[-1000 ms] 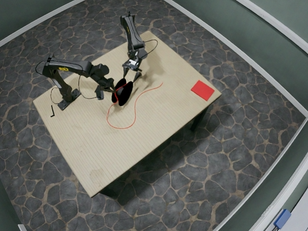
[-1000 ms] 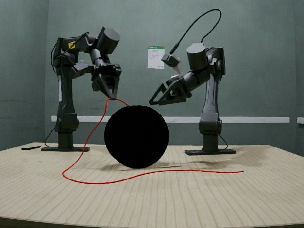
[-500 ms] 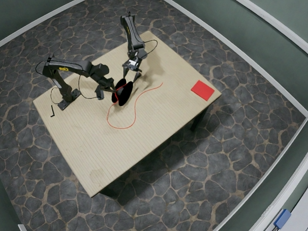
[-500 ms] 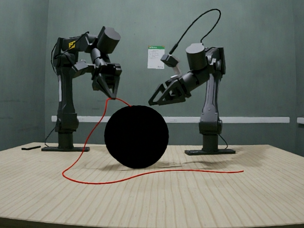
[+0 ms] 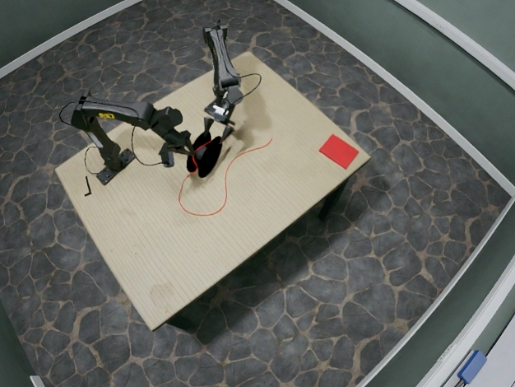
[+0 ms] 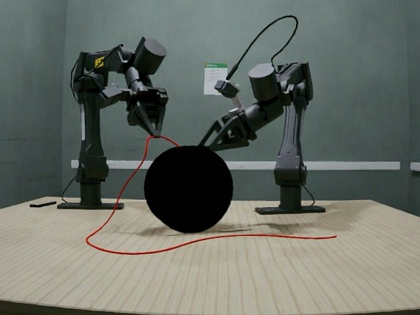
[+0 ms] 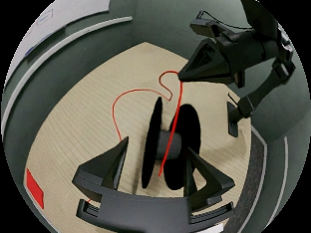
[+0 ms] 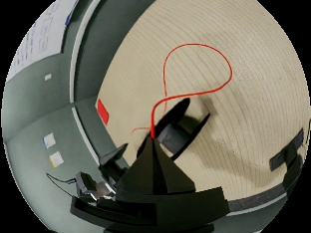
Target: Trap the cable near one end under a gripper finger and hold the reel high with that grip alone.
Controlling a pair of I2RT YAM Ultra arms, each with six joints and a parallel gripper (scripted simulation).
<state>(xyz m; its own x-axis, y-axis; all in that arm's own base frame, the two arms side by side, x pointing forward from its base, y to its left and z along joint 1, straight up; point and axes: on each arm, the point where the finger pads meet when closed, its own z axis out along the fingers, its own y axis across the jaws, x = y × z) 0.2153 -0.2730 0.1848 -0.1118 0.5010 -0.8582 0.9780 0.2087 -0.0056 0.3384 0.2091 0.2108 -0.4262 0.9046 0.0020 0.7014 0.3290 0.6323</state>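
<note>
Now: the black reel 90 mm below my left hand, 40 mm to the right of it and 10 mm behind it. From my left hand the other things lie so: flat red square (470 mm to the left, 280 mm ahead, 180 mm below); then small black hex key (540 mm to the right, 250 mm behind, 180 mm below).
The black reel lies 12 cm below my right hand, 7 cm to the left of it and 4 cm behind it. The rest, counted from my right hand: flat red square: 58 cm to the left, 26 cm ahead, 21 cm below; then small black hex key: 44 cm to the right, 27 cm behind, 21 cm below.
</note>
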